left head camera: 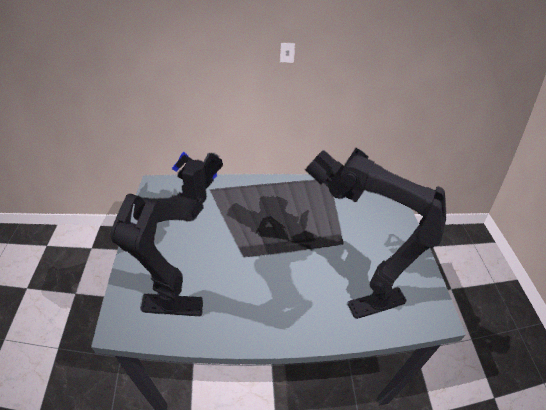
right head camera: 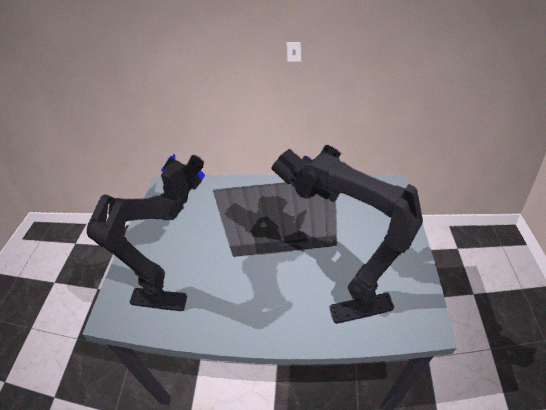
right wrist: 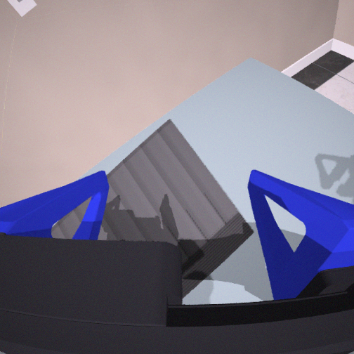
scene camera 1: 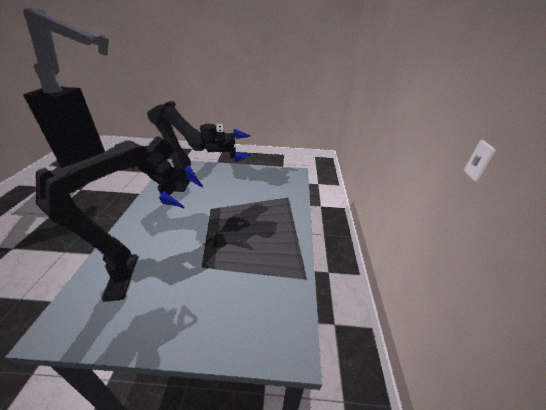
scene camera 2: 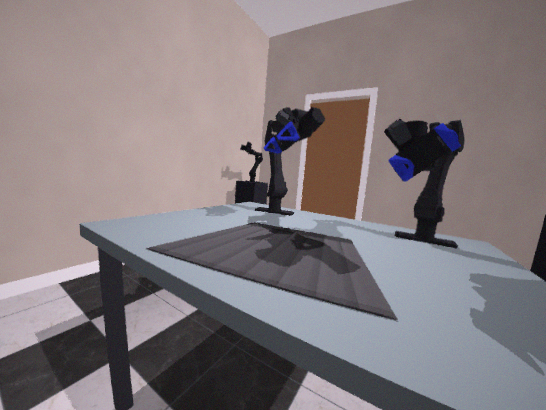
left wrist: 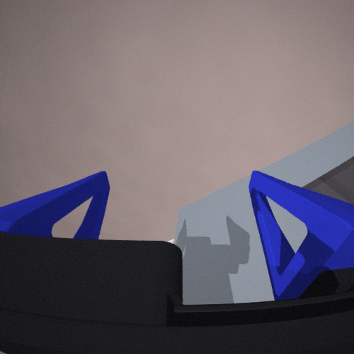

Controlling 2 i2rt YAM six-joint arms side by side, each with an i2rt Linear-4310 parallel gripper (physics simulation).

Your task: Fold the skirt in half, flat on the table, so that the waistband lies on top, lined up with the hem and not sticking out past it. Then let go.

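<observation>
The grey pleated skirt lies spread flat and unfolded. Its dark waistband faces the arm bases, and its wider hem lies near the table's wall-side edge. My left gripper is open and empty, raised beyond the skirt's side. My right gripper is open and empty, raised above the table. In the left head camera, its fingers are hidden.
The pale blue table carries both arm bases. The arms cast shadows across the skirt and table. A wall stands beyond the hem-side edge. Another arm on a black pedestal stands away from the table.
</observation>
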